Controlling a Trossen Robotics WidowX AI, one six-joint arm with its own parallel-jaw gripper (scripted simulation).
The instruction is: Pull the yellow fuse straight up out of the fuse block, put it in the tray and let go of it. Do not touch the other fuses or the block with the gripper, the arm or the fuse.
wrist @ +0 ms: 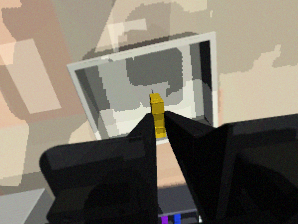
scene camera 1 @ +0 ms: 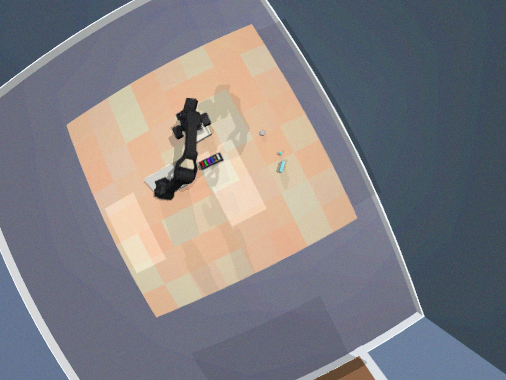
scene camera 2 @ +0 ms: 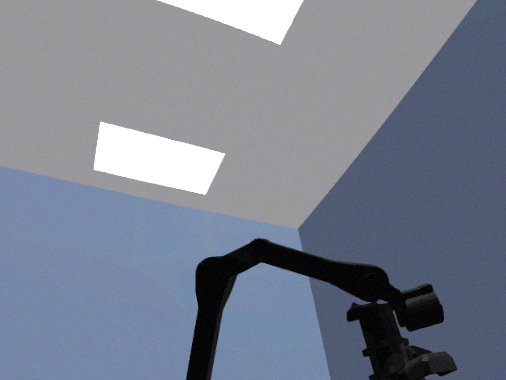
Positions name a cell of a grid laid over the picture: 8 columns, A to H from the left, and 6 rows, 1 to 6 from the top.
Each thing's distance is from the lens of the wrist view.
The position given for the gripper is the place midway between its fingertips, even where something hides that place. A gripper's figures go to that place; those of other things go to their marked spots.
gripper (wrist: E4): 0.12 m
tray (wrist: D3): 0.17 m
